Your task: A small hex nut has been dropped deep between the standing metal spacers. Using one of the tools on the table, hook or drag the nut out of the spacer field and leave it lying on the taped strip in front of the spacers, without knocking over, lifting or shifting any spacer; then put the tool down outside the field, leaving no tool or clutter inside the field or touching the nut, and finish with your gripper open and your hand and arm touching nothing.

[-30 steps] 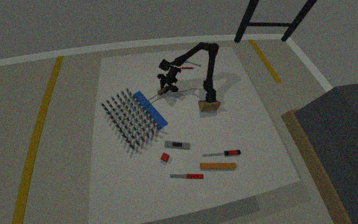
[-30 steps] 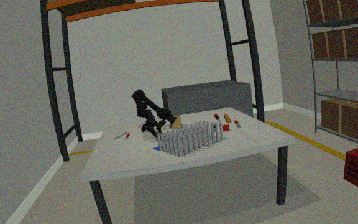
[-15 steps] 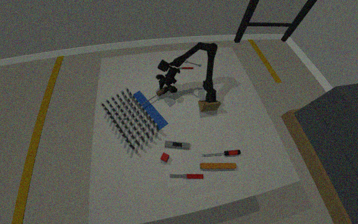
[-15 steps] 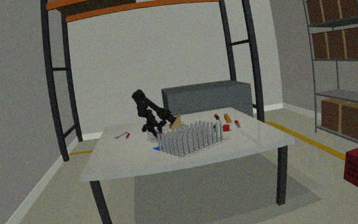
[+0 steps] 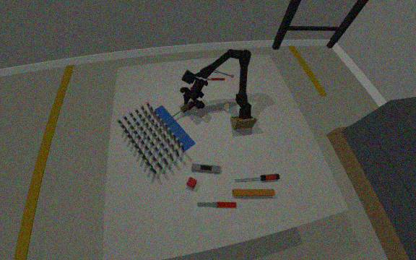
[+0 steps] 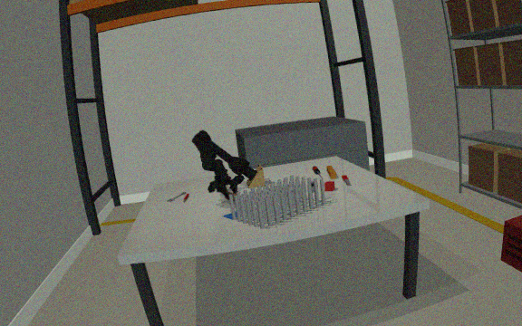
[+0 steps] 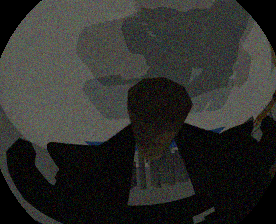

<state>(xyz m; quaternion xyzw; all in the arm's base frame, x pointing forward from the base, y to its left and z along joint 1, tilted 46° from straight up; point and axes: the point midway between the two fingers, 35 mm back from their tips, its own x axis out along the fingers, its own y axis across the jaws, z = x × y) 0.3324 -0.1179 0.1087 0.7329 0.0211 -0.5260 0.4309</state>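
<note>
Now: gripper tip 11 cm short of the blue taped strip, 11 cm to the right of it and 3 cm above it. Round my gripper tip: brown-handled pick (9 cm ahead, 5 cm to the left); then red cube (5 cm ahead, 47 cm to the left, 1 cm below); then grey block (4 cm behind, 41 cm to the left, 1 cm below).
</note>
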